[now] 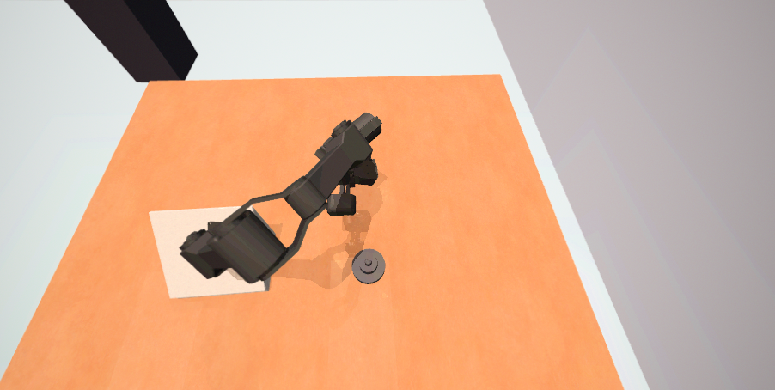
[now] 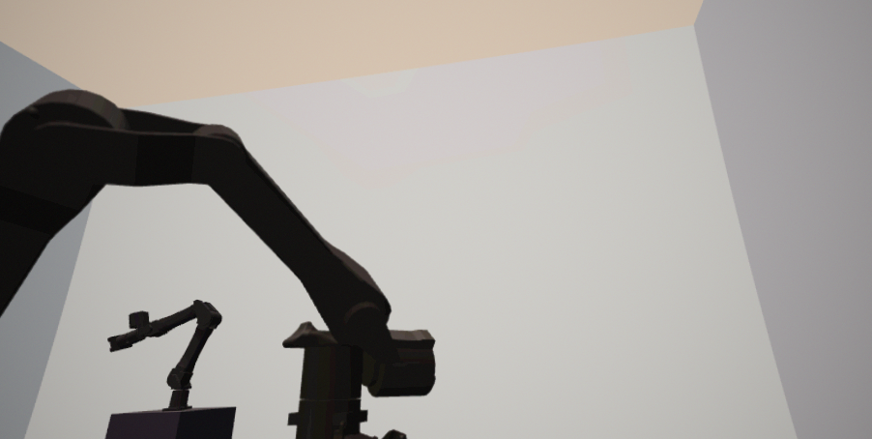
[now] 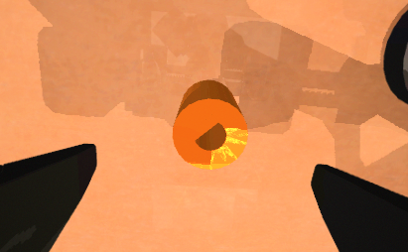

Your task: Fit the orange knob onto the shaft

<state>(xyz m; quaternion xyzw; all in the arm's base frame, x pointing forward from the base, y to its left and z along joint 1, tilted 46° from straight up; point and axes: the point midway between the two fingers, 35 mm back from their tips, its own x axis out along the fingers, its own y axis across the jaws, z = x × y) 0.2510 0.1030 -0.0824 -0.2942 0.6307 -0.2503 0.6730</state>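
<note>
The orange knob is 60 mm below my gripper tip. Round my gripper tip: round pedestal: 160 mm to the right, 60 mm below, 60 mm ahead.
</note>
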